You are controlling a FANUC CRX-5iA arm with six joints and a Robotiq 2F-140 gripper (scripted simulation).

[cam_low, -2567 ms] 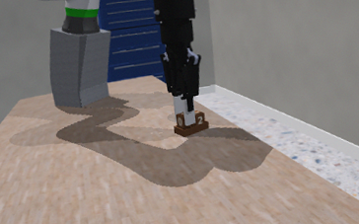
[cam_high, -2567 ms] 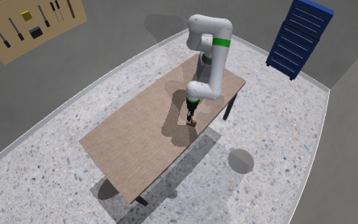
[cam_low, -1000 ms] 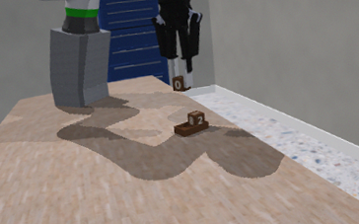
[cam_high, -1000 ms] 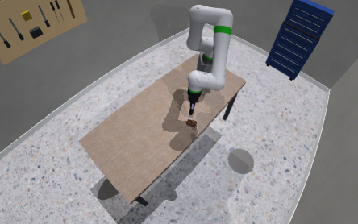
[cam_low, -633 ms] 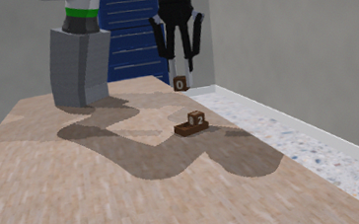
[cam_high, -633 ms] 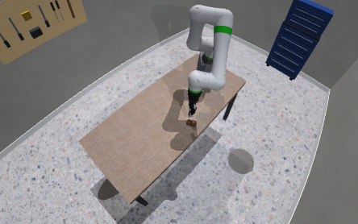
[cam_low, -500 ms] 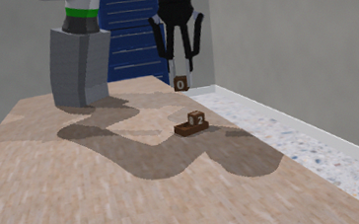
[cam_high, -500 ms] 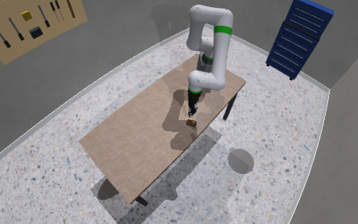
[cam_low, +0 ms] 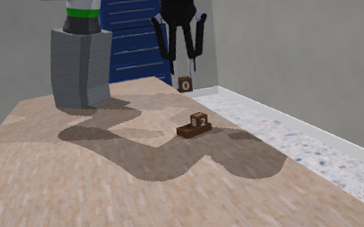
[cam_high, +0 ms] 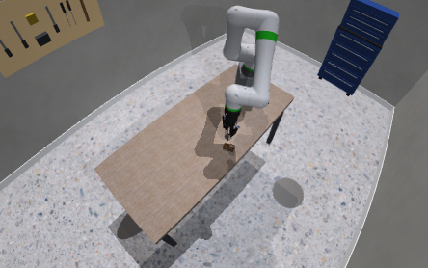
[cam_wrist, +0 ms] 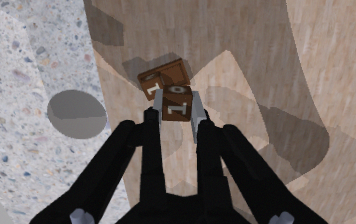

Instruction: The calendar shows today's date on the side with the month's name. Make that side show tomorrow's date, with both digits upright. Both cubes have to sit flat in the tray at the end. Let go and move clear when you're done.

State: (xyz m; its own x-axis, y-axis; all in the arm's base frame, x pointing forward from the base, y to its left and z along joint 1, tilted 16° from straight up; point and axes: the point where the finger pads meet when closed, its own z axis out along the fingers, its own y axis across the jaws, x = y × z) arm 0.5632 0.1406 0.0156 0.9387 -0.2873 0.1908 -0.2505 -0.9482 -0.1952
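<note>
My gripper is now 20 mm to the right of the brown calendar tray and 140 mm above it.
</note>
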